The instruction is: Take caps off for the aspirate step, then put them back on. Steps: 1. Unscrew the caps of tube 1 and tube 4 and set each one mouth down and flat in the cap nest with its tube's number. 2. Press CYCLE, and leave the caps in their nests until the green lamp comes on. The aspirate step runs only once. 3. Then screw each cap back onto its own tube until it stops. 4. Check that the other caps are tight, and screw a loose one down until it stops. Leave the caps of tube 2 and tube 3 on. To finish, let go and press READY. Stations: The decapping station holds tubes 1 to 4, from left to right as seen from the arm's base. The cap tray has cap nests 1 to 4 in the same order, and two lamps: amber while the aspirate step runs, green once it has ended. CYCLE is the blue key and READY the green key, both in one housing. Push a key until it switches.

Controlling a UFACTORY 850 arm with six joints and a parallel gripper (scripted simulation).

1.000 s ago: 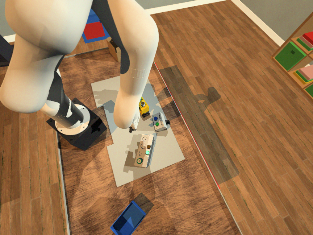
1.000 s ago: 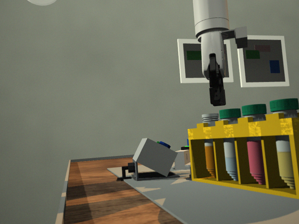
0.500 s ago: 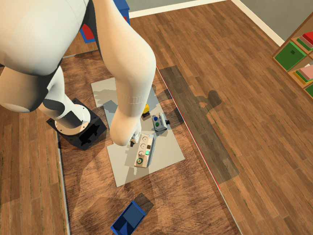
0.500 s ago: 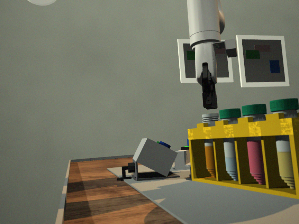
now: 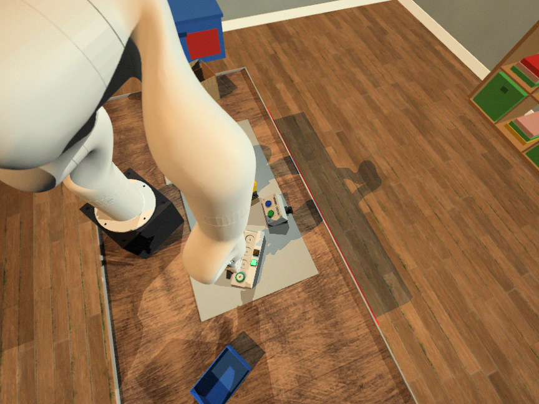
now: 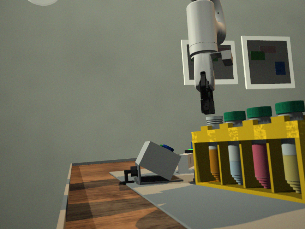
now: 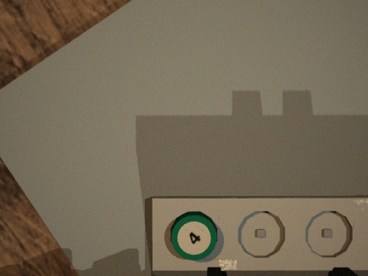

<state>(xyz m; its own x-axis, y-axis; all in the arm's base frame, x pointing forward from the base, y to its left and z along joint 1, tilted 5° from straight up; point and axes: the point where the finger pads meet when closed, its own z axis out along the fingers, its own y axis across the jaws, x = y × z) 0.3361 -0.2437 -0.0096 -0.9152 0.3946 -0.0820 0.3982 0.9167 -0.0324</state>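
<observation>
Now: hand 160 mm above the green cap and 30 mm to the left of it. The rest, counted from my hand: blue cycle key (230 mm to the left, 160 mm ahead, 110 mm below); then grey key housing (210 mm to the left, 180 mm ahead, 120 mm below); then green key (190 mm to the left, 160 mm ahead, 110 mm below).
</observation>
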